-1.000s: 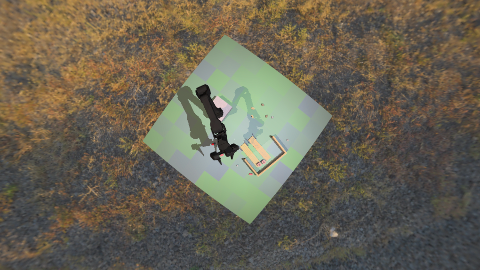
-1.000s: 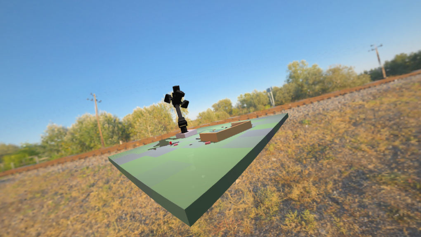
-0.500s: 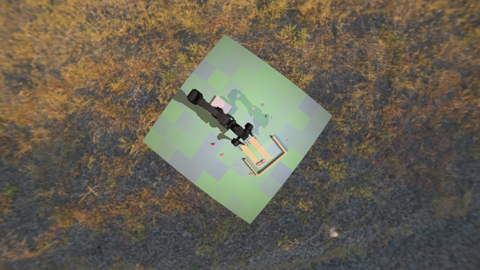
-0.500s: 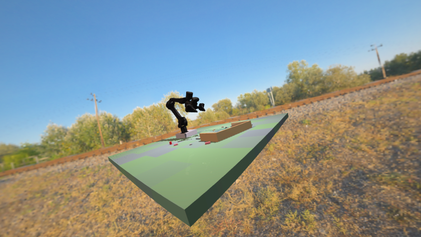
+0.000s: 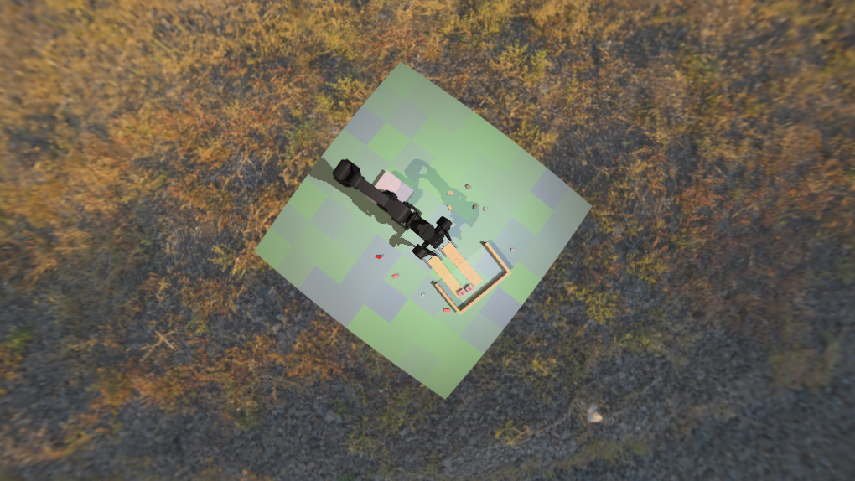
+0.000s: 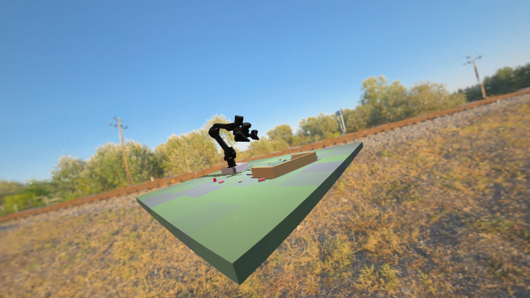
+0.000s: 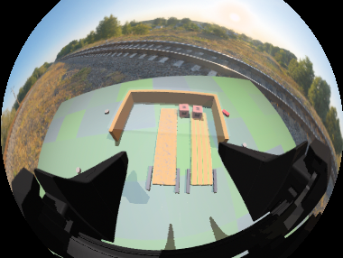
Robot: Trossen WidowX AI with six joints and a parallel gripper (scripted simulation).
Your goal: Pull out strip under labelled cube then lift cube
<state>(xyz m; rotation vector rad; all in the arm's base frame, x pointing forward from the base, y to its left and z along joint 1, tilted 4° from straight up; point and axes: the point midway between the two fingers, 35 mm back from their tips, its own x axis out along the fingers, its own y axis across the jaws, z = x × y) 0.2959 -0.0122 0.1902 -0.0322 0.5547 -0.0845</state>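
The speckled strip is 20 cm below my gripper tip, 14 cm ahead of it and 1 cm to the right of it.
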